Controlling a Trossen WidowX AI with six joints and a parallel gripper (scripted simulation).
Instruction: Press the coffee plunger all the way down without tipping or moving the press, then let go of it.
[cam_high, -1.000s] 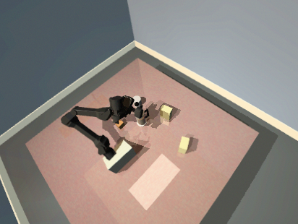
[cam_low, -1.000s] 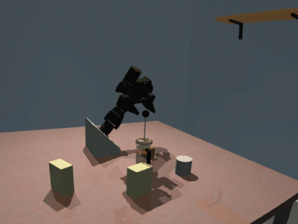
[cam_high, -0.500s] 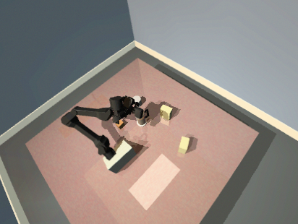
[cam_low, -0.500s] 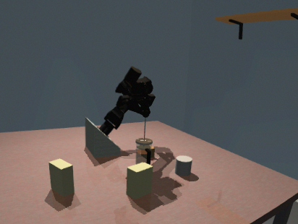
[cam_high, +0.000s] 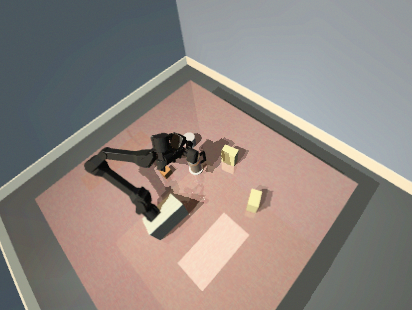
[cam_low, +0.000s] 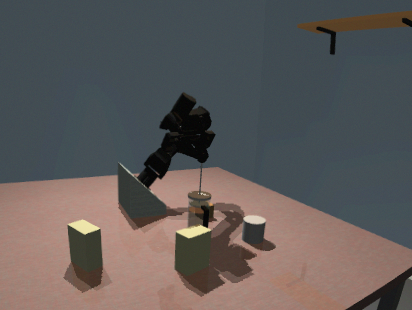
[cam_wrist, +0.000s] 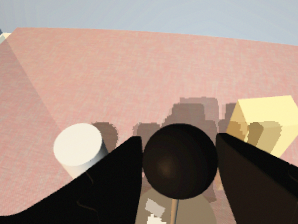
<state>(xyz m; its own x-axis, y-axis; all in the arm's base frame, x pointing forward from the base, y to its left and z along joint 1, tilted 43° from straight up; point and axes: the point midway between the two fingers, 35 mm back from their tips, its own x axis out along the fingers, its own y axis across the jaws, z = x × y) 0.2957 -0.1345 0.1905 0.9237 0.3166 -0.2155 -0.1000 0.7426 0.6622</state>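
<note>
My gripper tip is now 10 mm short of the coffee press, 10 mm to the left of it and 130 mm above it.
</note>
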